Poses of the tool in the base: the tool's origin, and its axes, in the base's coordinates. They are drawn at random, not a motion.
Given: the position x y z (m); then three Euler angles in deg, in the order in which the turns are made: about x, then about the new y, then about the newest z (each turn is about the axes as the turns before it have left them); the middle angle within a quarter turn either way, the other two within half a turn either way.
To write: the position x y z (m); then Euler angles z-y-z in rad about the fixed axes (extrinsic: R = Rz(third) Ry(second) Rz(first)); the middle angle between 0 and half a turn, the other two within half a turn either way. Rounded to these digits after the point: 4 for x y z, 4 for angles.
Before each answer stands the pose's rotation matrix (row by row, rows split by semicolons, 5 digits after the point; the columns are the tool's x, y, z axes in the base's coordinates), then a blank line. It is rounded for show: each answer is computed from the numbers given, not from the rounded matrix.
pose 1, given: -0.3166, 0.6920, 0.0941, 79.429, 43.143, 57.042
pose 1, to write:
0.39695 -0.61223 0.68382; 0.51963 -0.46423 -0.71727; 0.75658 0.64005 0.13386

-0.3166, 0.6920, 0.0941, 2.4394, 1.4365, -0.8093
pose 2, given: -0.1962, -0.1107, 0.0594, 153.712, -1.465, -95.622
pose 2, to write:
-0.09793 0.99486 -0.02557; 0.89338 0.07656 -0.44274; -0.43851 -0.06620 -0.89629

-0.1962, -0.1107, 0.0594, -0.1498, 2.6821, -1.6285
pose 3, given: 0.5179, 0.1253, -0.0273, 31.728, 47.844, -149.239
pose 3, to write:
-0.57673 0.34327 0.74132; -0.77002 -0.53150 -0.35295; 0.27285 -0.77439 0.57085

0.5179, 0.1253, -0.0273, -1.9096, 0.9633, -0.4444
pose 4, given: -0.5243, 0.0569, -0.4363, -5.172, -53.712, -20.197
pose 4, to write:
0.55545 0.20433 -0.80605; -0.27565 0.95978 0.05335; 0.78453 0.19255 0.58943

-0.5243, 0.0569, -0.4363, 2.9009, 0.9404, 3.0755
